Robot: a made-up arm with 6 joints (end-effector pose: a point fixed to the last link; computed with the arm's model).
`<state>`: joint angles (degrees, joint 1 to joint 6).
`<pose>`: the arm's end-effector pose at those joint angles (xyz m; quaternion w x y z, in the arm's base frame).
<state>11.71 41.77 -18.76 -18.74 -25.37 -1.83</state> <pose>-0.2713 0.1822 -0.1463 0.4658 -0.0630 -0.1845 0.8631</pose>
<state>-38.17 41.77 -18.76 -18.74 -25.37 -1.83</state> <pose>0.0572 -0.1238 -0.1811 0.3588 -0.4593 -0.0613 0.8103</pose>
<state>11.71 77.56 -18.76 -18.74 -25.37 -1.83</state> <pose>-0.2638 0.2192 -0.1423 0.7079 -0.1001 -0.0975 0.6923</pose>
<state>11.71 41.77 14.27 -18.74 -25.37 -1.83</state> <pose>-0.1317 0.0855 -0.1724 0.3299 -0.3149 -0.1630 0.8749</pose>
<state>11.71 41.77 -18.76 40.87 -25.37 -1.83</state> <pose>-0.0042 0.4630 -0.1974 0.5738 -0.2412 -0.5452 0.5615</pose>
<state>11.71 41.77 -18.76 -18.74 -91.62 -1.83</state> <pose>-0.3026 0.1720 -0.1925 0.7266 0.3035 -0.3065 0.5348</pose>
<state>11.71 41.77 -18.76 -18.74 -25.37 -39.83</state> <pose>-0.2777 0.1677 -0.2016 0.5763 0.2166 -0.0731 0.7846</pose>
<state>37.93 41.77 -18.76 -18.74 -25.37 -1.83</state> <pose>-0.4052 0.3005 0.0172 0.4879 0.1550 -0.2367 0.8258</pose>
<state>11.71 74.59 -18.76 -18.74 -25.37 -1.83</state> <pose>-0.2653 0.2164 -0.1424 0.6902 -0.0973 -0.1052 0.7093</pose>
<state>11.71 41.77 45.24 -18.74 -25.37 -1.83</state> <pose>0.0028 0.0201 -0.1116 0.1775 -0.5278 -0.1307 0.8203</pose>
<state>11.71 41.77 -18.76 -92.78 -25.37 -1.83</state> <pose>-0.2085 -0.0643 0.2530 0.1665 0.1757 0.3192 0.9163</pose>
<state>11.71 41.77 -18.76 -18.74 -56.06 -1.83</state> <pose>-0.2813 0.1705 -0.1691 0.6122 0.1118 -0.2515 0.7413</pose>
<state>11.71 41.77 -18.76 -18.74 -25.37 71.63</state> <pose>-0.3501 0.2141 -0.0837 0.1237 -0.5577 -0.3341 0.7497</pose>
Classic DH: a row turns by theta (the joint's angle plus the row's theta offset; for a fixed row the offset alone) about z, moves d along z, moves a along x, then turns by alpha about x. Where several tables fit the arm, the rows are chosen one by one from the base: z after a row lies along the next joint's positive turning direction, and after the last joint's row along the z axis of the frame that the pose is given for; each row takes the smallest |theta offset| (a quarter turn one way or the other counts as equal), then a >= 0, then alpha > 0; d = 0 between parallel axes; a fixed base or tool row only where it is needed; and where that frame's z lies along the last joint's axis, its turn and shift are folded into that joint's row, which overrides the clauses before.
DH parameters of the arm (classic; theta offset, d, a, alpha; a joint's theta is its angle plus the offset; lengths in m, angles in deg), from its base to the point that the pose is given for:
base (fixed): -43.1 0.3208 -0.0607 -88.22
joint 1: 0 -0.0038 -0.122 -91.78
joint 2: -48.82 0.2159 0.0251 -107.11
joint 3: 88.31 -0.1686 0.0751 84.53
joint 4: 10.71 0.0304 -0.4245 -108.11
joint 5: 33.03 0.0964 -0.0354 40.83
joint 6: -38.41 -0.0031 0.0883 -57.16
tool (fixed): 126.85 -0.0012 0 0

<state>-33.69 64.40 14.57 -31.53 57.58 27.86</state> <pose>-0.0098 -0.1623 -0.1583 0.3935 0.5971 -0.5186 -0.4687</pose>
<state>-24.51 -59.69 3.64 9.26 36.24 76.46</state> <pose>-0.0218 -0.0429 -0.3640 0.7055 0.3596 0.5983 0.1227</pose>
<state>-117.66 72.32 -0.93 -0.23 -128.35 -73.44</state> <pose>0.4888 -0.3302 0.5364 0.2729 0.0191 -0.4957 0.8243</pose>
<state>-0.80 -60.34 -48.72 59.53 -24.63 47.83</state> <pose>-0.5648 0.2292 -0.1381 0.1445 -0.0783 -0.7332 0.6599</pose>
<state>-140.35 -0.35 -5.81 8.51 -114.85 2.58</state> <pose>0.4201 -0.2959 0.7057 0.1332 -0.5790 -0.0528 0.8026</pose>
